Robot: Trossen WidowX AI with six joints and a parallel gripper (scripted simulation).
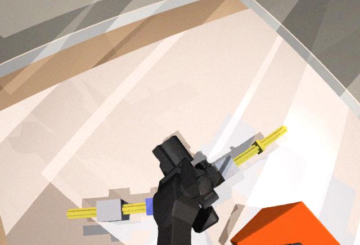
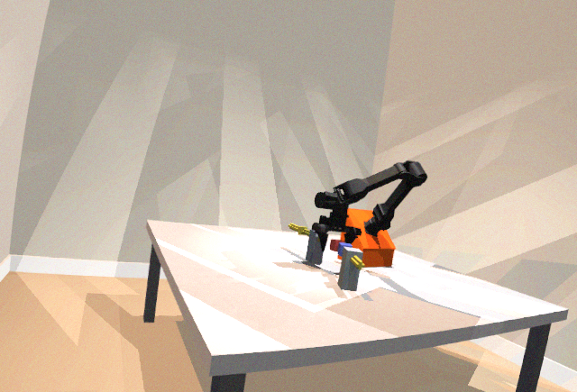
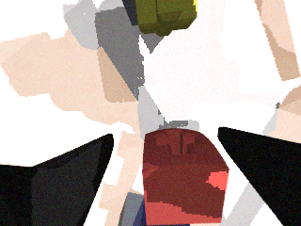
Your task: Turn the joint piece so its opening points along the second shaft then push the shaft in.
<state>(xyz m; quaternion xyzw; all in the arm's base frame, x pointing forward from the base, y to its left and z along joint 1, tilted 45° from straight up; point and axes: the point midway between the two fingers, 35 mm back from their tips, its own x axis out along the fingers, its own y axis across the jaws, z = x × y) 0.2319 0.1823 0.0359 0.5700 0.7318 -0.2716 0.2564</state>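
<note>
Now: gripper tip 10 mm to the right of the red square joint piece and 30 mm below it.
</note>
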